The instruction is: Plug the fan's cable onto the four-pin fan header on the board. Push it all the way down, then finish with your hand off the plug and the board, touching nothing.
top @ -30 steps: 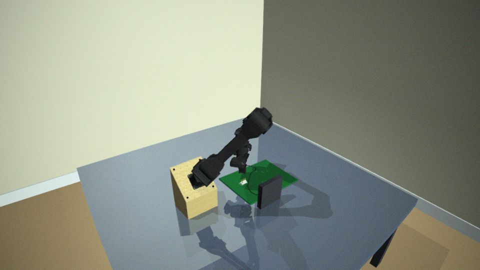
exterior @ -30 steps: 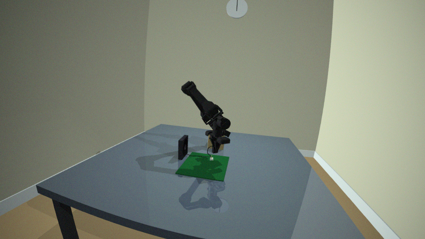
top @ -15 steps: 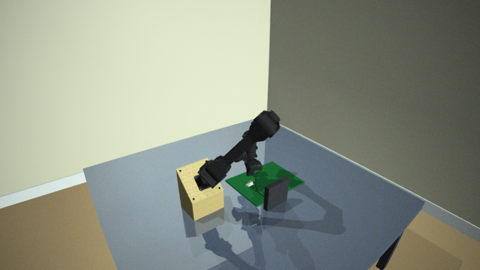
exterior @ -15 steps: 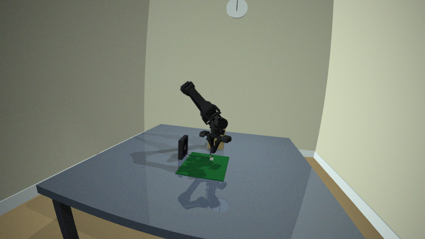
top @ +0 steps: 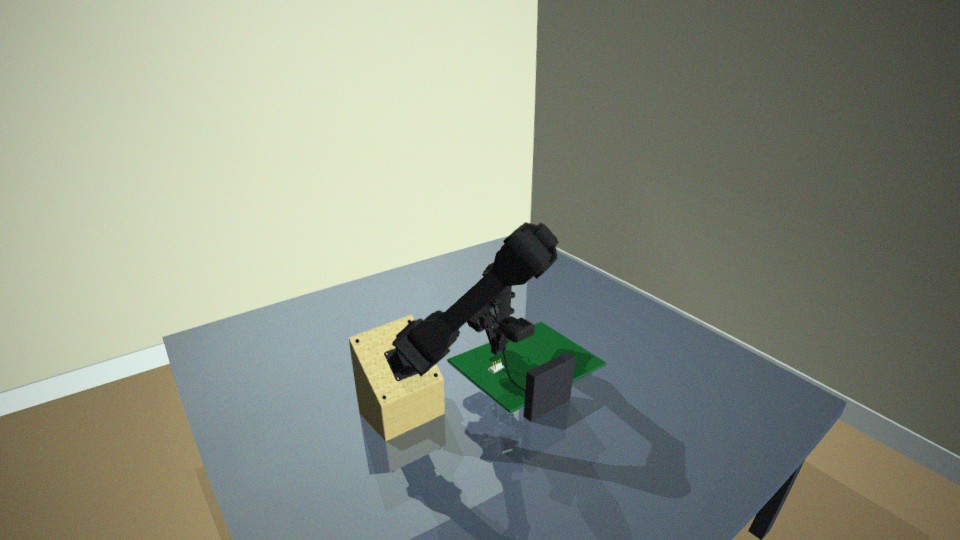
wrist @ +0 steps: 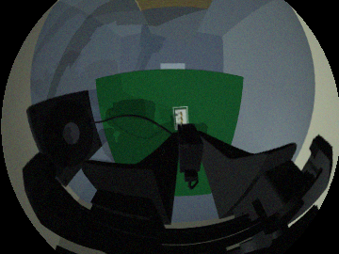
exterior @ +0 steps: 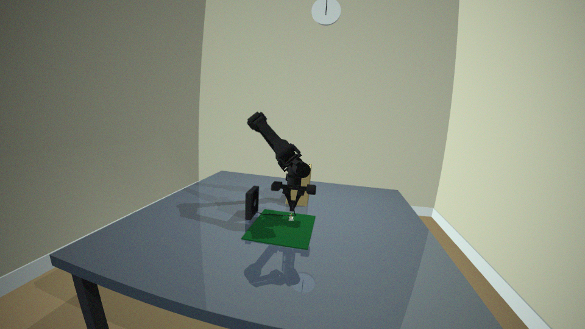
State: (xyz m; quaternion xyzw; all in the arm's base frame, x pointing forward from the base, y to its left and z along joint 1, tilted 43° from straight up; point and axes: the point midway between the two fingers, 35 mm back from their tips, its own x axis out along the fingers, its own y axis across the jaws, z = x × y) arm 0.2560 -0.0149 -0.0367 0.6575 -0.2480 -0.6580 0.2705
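Now: gripper tip 8 cm short of the green board, 2 cm to the left of it and 8 cm above it. Also, from my gripper tip: black fan (17 cm to the right); dark fan plug (1 cm ahead, 1 cm above).
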